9 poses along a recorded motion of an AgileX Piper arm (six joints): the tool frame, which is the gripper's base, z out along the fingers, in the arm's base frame.
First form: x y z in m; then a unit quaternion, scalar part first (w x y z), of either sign.
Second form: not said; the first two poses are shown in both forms.
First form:
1: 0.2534 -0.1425 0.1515 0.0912 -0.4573 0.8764 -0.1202
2: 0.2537 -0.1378 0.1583 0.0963 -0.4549 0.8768 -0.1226
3: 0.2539 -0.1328 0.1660 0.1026 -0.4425 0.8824 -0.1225
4: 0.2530 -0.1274 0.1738 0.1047 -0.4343 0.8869 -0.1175
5: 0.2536 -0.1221 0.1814 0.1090 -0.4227 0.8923 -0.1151
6: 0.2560 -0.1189 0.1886 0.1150 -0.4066 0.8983 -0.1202
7: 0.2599 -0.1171 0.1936 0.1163 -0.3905 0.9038 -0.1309
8: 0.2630 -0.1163 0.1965 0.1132 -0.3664 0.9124 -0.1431
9: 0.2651 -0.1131 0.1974 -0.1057 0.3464 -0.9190 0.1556
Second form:
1: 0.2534 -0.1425 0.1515 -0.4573 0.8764 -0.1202 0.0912
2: 0.2537 -0.1378 0.1583 -0.4549 0.8768 -0.1226 0.0963
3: 0.2539 -0.1328 0.1660 -0.4425 0.8824 -0.1225 0.1026
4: 0.2530 -0.1274 0.1738 -0.4343 0.8869 -0.1175 0.1047
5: 0.2536 -0.1221 0.1814 -0.4227 0.8923 -0.1151 0.1090
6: 0.2560 -0.1189 0.1886 -0.4066 0.8983 -0.1202 0.1150
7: 0.2599 -0.1171 0.1936 -0.3905 0.9038 -0.1309 0.1163
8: 0.2630 -0.1163 0.1965 -0.3664 0.9124 -0.1431 0.1132
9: 0.2651 -0.1131 0.1974 -0.3464 0.9190 -0.1556 0.1057
